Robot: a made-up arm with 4 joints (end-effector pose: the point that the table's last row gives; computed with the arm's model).
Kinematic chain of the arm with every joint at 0, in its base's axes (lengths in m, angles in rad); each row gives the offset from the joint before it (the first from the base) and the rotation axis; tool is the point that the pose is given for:
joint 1: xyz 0 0 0.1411 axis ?
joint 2: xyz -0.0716 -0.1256 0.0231 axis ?
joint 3: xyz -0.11 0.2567 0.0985 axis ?
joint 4: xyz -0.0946 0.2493 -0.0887 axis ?
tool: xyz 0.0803 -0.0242 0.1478
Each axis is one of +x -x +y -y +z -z.
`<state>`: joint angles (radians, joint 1 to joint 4).
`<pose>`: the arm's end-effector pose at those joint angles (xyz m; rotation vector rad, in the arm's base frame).
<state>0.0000 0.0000 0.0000 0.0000</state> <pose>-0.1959 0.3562 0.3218 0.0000 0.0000 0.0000</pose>
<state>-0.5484 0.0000 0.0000 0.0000</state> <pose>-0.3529 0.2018 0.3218 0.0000 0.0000 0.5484</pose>
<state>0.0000 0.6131 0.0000 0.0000</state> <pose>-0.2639 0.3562 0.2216 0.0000 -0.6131 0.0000</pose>
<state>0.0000 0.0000 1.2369 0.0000</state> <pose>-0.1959 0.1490 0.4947 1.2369 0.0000 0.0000</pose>
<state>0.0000 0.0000 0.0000 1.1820</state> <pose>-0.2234 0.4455 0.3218 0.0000 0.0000 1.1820</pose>
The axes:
joint 1: -z
joint 2: -y
joint 3: +x
joint 4: +z

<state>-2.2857 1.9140 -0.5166 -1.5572</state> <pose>-0.1940 -0.2448 -0.0726 1.8419 0.3097 0.0076</pose>
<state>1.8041 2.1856 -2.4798 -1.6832</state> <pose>0.0054 -0.1139 0.0012 0.9504 0.5506 0.0059</pose>
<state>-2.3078 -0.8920 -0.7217 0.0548</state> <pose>-0.1489 -0.3455 0.2545 -1.4169 -0.3226 2.3704</pose>
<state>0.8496 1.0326 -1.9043 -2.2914</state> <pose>0.0143 0.1652 -0.1313 0.8675 1.7254 1.2750</pose>
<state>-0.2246 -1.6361 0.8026 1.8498</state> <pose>0.2407 0.3833 0.3425 1.5789 0.6304 0.9332</pose>
